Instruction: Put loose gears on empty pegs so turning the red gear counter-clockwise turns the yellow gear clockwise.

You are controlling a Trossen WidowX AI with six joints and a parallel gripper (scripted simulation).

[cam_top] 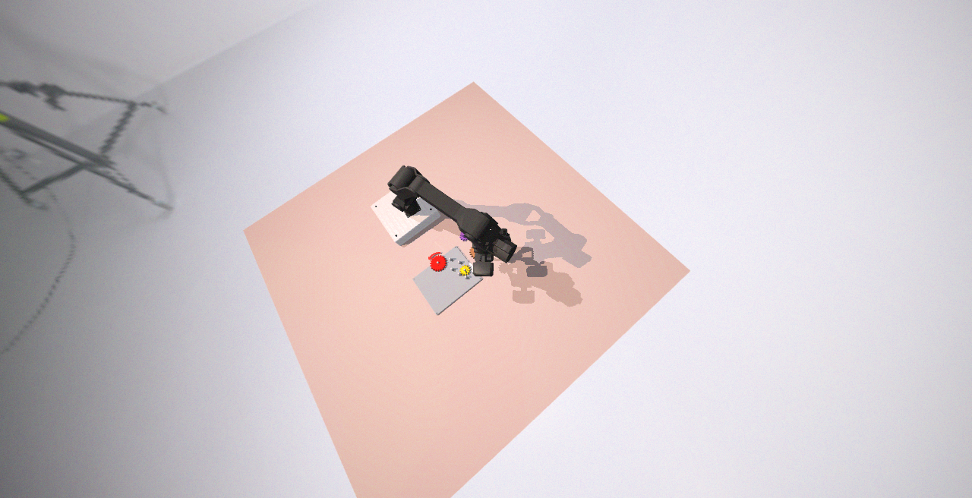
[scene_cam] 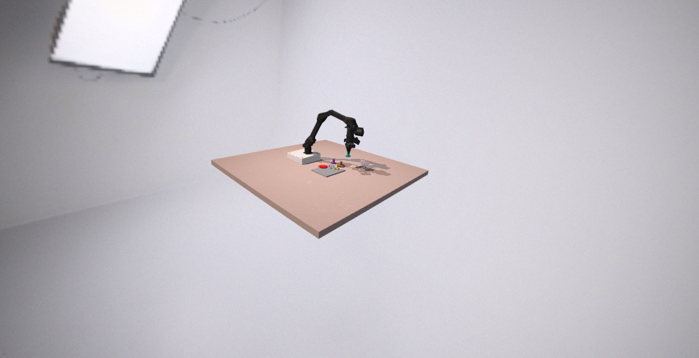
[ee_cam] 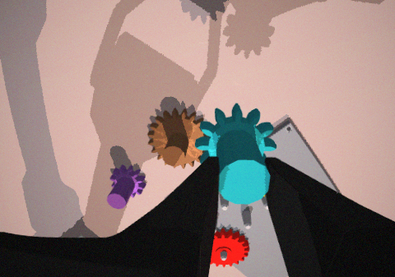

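The red gear is 10 cm behind my gripper tip, 17 cm to the right of it and 11 cm below it. The rest, counted from my gripper tip: teal gear 1 cm below; then white arrow 2 cm behind, 7 cm to the right, 12 cm below; then brown gear 6 cm behind, 1 cm to the right, 11 cm below.
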